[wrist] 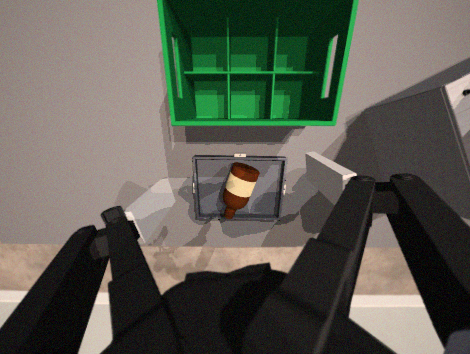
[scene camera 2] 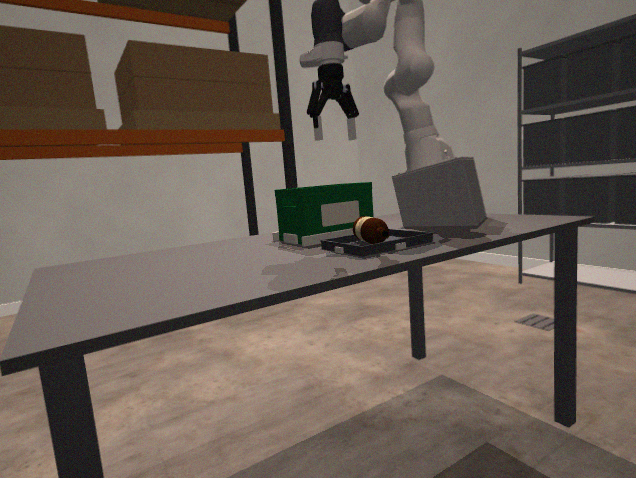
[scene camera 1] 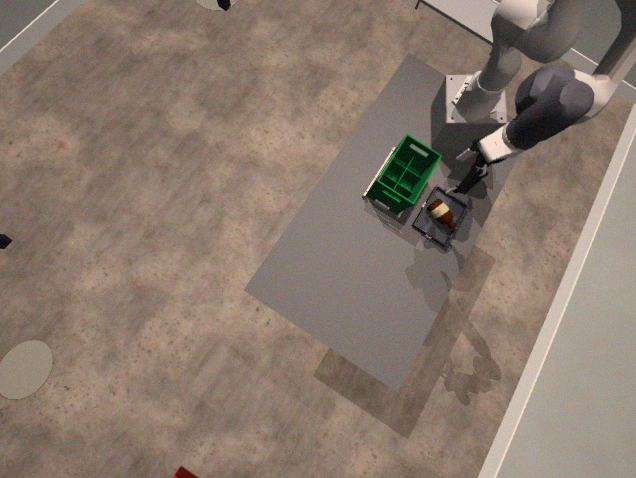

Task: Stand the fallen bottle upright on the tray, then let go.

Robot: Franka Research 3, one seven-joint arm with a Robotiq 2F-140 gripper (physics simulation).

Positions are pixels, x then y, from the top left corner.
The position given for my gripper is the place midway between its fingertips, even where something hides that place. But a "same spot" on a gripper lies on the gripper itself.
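Labels:
My gripper: visible in the wrist view, scene camera 1 and scene camera 2 (336, 139). On the gripper, same spot: (wrist: 323, 277) and (scene camera 1: 479, 149).

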